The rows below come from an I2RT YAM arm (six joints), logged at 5 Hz.
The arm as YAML. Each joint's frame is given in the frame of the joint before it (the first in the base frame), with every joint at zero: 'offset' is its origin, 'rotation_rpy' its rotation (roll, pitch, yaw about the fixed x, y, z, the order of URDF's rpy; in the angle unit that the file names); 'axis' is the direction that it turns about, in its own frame. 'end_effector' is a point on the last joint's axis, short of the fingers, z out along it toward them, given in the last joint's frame.
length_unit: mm
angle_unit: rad
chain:
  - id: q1
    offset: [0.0, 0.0, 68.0]
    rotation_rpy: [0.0, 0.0, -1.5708]
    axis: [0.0, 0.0, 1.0]
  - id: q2
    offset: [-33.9, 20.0, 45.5]
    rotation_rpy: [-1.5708, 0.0, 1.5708]
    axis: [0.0, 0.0, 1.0]
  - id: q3
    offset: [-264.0, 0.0, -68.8]
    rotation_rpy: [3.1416, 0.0, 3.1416]
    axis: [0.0, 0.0, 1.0]
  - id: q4
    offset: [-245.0, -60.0, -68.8]
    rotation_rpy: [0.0, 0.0, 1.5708]
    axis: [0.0, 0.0, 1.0]
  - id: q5
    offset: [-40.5, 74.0, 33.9]
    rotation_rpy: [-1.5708, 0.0, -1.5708]
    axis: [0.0, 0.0, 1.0]
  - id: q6
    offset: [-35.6, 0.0, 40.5]
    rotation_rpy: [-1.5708, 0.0, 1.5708]
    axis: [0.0, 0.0, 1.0]
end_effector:
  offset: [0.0, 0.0, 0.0]
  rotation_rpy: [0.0, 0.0, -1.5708]
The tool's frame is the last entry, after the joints.
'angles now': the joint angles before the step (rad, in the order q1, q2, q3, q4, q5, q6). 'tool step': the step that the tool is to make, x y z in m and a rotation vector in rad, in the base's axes. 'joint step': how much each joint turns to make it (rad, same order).
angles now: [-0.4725, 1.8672, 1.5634, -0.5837, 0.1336, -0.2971]
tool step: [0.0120, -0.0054, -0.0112, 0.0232, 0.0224, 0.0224]
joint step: [-0.0003, 0.0634, 0.0485, -0.0142, -0.0223, -0.0114]
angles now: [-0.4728, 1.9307, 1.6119, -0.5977, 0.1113, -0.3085]
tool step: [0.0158, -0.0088, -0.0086, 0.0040, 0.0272, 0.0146]
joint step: [-0.0016, 0.0826, 0.0885, -0.0299, -0.0026, -0.0184]
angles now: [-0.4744, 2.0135, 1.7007, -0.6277, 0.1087, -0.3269]
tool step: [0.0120, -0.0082, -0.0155, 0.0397, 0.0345, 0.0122]
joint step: [-0.0059, 0.0811, 0.0713, -0.0387, -0.0263, -0.0039]
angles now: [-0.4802, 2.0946, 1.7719, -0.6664, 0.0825, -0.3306]
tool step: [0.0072, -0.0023, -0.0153, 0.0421, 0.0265, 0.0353]
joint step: [-0.0003, 0.0525, 0.0304, -0.0198, -0.0402, -0.0168]
